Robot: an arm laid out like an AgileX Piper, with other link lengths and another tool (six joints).
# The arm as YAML. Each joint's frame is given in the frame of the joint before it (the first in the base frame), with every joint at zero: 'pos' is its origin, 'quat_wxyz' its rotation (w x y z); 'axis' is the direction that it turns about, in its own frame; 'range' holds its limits. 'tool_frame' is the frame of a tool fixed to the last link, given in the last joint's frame.
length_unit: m
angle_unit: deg
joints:
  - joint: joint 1
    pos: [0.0, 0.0, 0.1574]
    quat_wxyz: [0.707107, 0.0, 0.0, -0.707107]
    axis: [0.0, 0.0, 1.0]
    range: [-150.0, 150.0]
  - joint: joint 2
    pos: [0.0, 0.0, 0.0]
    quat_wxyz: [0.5, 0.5, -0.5, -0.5]
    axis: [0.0, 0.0, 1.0]
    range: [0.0, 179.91]
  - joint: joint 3
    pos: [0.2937, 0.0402, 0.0]
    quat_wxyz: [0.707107, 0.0, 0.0, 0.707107]
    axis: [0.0, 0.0, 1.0]
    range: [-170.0, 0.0]
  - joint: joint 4
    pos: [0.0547, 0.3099, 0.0]
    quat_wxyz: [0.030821, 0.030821, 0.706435, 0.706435]
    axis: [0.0, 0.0, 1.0]
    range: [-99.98, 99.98]
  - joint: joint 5
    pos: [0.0, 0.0, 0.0]
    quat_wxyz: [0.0, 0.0, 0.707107, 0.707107]
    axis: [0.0, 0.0, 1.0]
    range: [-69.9, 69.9]
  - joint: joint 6
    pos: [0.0, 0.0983, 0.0]
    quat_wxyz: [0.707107, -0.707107, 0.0, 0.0]
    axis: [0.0, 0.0, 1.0]
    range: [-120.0, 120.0]
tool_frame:
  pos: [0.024, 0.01, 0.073]
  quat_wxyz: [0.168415, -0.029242, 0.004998, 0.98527]
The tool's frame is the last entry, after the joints.
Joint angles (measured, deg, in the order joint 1, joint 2, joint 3, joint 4, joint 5, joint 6), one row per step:
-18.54, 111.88, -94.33, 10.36, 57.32, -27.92
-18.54, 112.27, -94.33, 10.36, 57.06, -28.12
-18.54, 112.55, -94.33, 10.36, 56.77, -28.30
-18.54, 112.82, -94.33, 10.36, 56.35, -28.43
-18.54, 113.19, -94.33, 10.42, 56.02, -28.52
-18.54, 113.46, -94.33, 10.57, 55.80, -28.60
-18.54, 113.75, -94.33, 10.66, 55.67, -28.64
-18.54, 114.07, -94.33, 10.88, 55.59, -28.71
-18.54, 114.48, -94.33, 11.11, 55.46, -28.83
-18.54, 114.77, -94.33, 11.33, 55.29, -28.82
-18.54, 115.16, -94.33, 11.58, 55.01, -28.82
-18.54, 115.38, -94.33, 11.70, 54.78, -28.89
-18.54, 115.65, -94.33, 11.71, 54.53, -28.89
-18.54, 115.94, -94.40, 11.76, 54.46, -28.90
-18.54, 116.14, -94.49, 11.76, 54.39, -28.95
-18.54, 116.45, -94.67, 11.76, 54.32, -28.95
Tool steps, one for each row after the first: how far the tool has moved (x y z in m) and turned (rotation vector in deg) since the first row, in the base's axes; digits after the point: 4 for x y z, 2 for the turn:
0.0011, -0.0004, -0.0033, -0.04, 0.12, 0.14
0.0021, -0.0007, -0.0056, -0.12, 0.12, 0.26
0.0034, -0.0013, -0.0075, -0.23, -0.02, 0.30
0.0046, -0.0016, -0.0105, -0.21, 0.01, 0.31
0.0055, -0.0016, -0.0127, -0.10, 0.01, 0.31
0.0061, -0.0017, -0.0153, 0.02, 0.14, 0.30
0.0067, -0.0014, -0.0182, 0.27, 0.30, 0.30
0.0076, -0.0011, -0.0218, 0.52, 0.49, 0.33
0.0084, -0.0010, -0.0242, 0.75, 0.54, 0.23
0.0095, -0.0009, -0.0275, 1.01, 0.58, 0.11
0.0103, -0.0010, -0.0292, 1.08, 0.54, 0.10
0.0111, -0.0013, -0.0315, 1.08, 0.56, 0.05
0.0117, -0.0014, -0.0337, 1.17, 0.69, 0.03
0.0123, -0.0016, -0.0349, 1.16, 0.73, 0.06
0.0133, -0.0020, -0.0366, 1.17, 0.79, 0.04

